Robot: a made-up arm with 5 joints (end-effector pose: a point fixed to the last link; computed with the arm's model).
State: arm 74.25 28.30 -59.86 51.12 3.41
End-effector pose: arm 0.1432 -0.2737 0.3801 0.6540 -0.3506 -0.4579 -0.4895
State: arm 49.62 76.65 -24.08 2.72 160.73
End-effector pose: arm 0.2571 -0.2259 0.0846 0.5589 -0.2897 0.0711 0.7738
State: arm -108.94 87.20 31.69 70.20 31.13
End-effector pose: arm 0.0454 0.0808 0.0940 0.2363 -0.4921 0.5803 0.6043
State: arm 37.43 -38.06 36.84 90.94 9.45
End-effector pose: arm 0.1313 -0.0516 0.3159 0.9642 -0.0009 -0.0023 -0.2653
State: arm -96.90 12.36 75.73 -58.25 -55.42
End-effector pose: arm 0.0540 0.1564 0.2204 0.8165 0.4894 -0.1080 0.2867
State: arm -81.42 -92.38 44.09 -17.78 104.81
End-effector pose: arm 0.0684 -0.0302 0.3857 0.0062 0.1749 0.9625 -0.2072
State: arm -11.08 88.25 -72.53 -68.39 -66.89
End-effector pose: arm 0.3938 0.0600 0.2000 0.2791 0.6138 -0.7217 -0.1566
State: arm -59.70 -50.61 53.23 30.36 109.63
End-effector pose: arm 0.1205 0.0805 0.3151 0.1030 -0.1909 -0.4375 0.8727
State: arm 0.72 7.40 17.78 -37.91 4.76
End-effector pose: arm 0.3158 -0.0065 0.3331 0.6243 -0.0183 -0.7809 0.0068
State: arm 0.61 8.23 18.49 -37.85 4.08
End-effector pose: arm 0.3170 -0.0060 0.3280 0.6352 -0.0128 -0.7722 0.0038
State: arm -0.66 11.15 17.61 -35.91 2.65
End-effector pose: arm 0.3234 -0.0005 0.3175 0.6616 0.0052 -0.7498 0.0030
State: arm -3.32 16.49 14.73 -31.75 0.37
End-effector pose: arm 0.3343 0.0120 0.3001 0.7038 0.0356 -0.7095 0.0055
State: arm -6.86 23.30 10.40 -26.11 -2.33
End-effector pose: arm 0.3457 0.0298 0.2778 0.7523 0.0687 -0.6552 0.0114
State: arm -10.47 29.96 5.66 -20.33 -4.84
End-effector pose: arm 0.3537 0.0491 0.2555 0.7946 0.0954 -0.5992 0.0197
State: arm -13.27 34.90 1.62 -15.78 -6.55
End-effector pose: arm 0.3577 0.0645 0.2393 0.8224 0.1114 -0.5572 0.0282
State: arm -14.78 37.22 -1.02 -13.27 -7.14
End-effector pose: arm 0.3595 0.0730 0.2330 0.8328 0.1182 -0.5397 0.0353
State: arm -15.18 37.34 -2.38 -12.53 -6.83
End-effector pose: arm 0.3606 0.0755 0.2352 0.8302 0.1194 -0.5431 0.0403
